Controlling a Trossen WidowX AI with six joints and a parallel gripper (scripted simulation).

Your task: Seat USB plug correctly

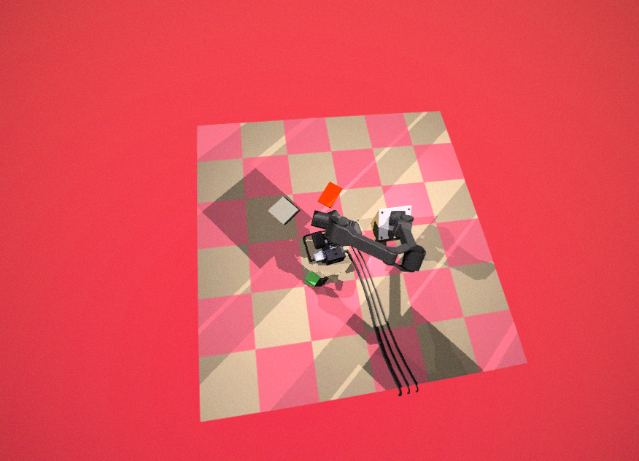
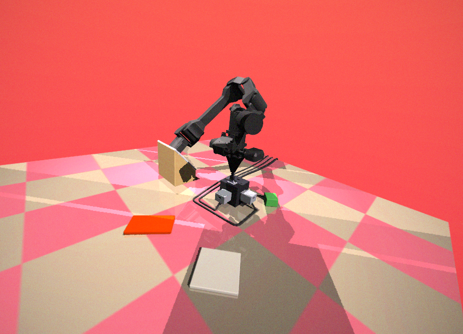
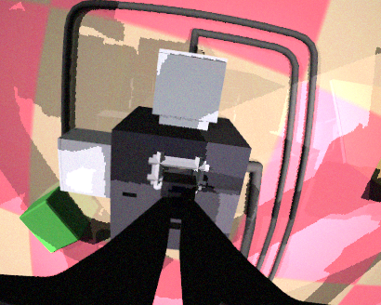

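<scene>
Right now the metal-framed socket is 5 cm below my gripper tip. Also, from my gripper tip: orange plate (2 cm behind, 27 cm to the right, 11 cm below); dark USB plug (2 cm below); green block (9 cm ahead, 12 cm to the left, 10 cm below).
</scene>
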